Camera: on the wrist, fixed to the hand. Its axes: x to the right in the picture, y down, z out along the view.
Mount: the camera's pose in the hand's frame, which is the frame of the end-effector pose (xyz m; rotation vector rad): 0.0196 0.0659 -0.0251 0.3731 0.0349 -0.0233
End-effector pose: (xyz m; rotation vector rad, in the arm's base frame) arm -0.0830 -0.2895 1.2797 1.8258 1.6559 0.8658
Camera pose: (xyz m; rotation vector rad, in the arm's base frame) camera -0.0576 -0.2786 1.3475 2.0356 1.9603 0.6104
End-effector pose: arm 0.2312 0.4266 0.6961 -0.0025 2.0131 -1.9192
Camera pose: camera 0.2224 0.4512 0.6277 0.1028 1.6515 -2.2939
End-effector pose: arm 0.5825 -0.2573 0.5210 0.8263 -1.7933 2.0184
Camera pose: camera 0.5233 -0.2463 0.4794 0.9002 -1.3992 2.3740
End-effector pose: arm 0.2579 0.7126 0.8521 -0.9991 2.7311 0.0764
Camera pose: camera 0.1961 0.7475 0.8699 -0.9275 2.6236 -0.4413
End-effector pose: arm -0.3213 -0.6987 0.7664 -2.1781 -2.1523 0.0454
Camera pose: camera -0.2534 -0.6807 0.7870 -1.9268 -1.9599 0.3724
